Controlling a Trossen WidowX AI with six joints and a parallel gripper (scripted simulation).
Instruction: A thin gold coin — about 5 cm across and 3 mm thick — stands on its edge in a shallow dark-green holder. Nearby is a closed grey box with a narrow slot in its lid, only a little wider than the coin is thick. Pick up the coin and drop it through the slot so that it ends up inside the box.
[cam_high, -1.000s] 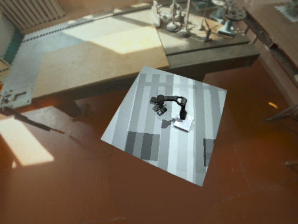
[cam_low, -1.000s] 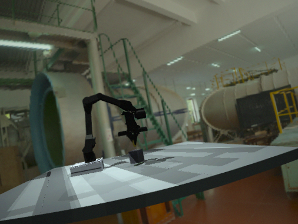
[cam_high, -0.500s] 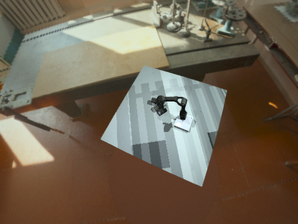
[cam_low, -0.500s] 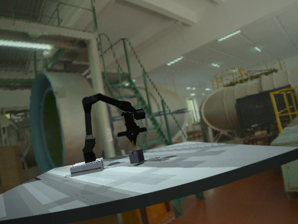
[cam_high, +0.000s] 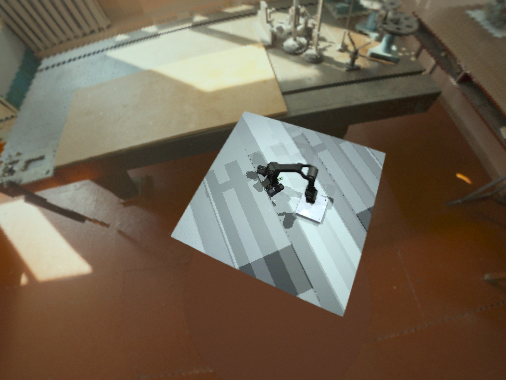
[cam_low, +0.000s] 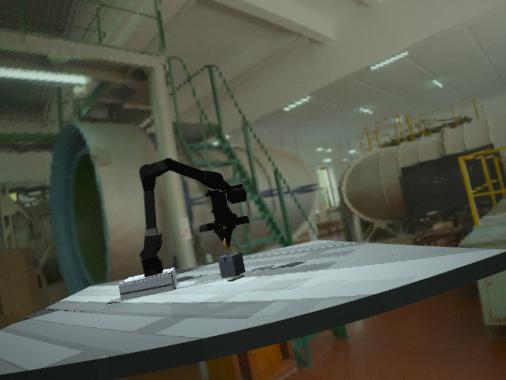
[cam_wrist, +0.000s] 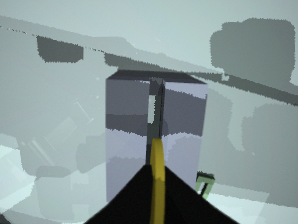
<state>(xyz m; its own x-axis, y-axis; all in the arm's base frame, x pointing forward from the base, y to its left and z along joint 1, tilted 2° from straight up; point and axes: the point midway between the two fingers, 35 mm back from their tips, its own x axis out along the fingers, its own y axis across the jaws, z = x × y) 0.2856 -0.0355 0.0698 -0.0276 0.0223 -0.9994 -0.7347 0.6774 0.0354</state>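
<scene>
Now: gripper tip 1 cm below the gold coin.
</scene>
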